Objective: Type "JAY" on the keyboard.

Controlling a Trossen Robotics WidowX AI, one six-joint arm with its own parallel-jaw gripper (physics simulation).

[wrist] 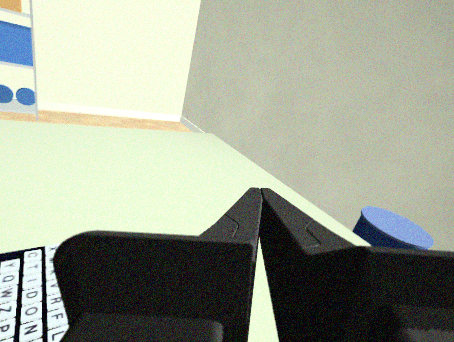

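The keyboard has white keys with dark letters on a black base. Part of it shows at the lower left of the wrist view, with its letters turned sideways; Y, Q, W, Z, P and C, T, I, D, O, N can be read among them. My gripper is shut with its two black fingertips together and nothing between them. The tips are to the right of the visible keys and point away over the pale green table top. The gripper body hides part of the keyboard. I cannot make out the J or A key.
A blue round object stands at the right, partly behind the right finger. A grey wall runs along the table's right side. A shelf unit with blue items stands at the far left, beyond the table's far edge.
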